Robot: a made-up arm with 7 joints. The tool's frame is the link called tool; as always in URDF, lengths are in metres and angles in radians.
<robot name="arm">
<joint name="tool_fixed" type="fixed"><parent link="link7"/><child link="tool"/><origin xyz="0 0 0" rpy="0 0 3.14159"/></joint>
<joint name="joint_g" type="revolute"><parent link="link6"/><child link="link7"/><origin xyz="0 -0.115 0" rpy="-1.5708 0 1.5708"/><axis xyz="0 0 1"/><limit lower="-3.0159" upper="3.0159"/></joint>
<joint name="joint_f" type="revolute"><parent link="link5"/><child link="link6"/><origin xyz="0 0 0" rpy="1.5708 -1.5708 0"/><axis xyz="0 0 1"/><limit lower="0.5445" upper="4.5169"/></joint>
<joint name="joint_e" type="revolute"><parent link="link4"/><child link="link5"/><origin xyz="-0.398 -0.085 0" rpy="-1.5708 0 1.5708"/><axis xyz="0 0 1"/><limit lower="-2.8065" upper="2.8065"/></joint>
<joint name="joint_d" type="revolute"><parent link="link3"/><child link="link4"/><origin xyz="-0.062 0 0" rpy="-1.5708 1.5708 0"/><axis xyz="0 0 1"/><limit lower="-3.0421" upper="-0.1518"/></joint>
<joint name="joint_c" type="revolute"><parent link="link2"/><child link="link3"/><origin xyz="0.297 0 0" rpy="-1.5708 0 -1.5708"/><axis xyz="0 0 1"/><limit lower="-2.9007" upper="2.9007"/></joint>
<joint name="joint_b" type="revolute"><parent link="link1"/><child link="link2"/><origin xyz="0 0 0" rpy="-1.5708 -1.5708 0"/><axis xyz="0 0 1"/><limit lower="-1.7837" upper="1.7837"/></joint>
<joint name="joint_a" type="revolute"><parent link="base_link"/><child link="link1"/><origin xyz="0 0 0.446"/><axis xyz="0 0 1"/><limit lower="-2.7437" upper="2.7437"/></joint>
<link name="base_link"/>
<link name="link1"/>
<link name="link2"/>
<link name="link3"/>
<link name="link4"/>
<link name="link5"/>
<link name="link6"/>
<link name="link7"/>
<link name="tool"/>
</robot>
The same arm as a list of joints. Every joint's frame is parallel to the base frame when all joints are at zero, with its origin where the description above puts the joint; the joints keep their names.
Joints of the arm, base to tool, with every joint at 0 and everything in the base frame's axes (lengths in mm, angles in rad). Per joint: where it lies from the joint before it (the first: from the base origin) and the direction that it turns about. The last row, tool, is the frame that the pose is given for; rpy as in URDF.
joint_a: offset 0 0 446 axis +z
joint_b: offset 0 0 0 axis +y
joint_c: offset 0 0 297 axis +z
joint_d: offset 62 0 0 axis -y
joint_e: offset -85 0 398 axis +z
joint_f: offset 0 0 0 axis -y
joint_g: offset 115 0 0 axis -z
tool: offset 0 0 0 rpy -3.1416 0 0
Joint limits (rad, base to tool): -2.7437..2.7437 -1.7837..1.7837 -2.9007..2.9007 -3.0421..-0.1518 -2.8065..2.8065 0.5445..4.5169 -3.0159..3.0159

